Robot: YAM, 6 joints.
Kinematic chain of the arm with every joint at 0, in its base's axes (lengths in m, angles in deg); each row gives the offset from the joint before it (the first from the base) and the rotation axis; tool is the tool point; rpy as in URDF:
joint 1: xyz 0 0 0.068 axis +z
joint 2: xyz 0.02 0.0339 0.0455 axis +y
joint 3: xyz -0.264 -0.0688 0 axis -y
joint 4: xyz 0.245 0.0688 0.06 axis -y
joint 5: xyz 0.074 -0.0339 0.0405 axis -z
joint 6: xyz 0.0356 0 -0.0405 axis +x
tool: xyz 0 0 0 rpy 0 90 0
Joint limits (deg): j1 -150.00..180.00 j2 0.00..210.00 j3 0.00..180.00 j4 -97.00..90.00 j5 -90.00..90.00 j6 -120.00..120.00
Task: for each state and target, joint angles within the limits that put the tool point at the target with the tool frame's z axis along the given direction. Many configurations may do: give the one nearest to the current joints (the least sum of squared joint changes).
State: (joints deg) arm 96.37 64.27 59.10 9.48 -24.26 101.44
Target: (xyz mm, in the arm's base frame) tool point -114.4 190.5 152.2 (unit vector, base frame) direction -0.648 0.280 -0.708
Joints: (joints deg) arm 116.83 72.51 27.95 -7.99 -26.87 101.44
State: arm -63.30 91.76 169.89 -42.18 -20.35 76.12
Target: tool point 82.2 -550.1 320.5 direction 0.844 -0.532 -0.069
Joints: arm -84.39 136.14 130.32 -0.61 -51.99 76.12
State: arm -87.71 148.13 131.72 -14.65 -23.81 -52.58
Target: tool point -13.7 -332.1 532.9 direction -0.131 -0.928 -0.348
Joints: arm -91.73 102.18 140.73 -59.04 5.91 -52.58
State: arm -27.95 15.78 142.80 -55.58 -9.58 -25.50
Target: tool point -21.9 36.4 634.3 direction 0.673 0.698 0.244
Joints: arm -14.13 59.08 134.78 -48.87 -57.28 -25.50
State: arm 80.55 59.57 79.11 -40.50 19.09 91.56
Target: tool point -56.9 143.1 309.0 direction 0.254 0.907 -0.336
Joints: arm 120.76 40.91 42.92 -29.37 43.01 91.56
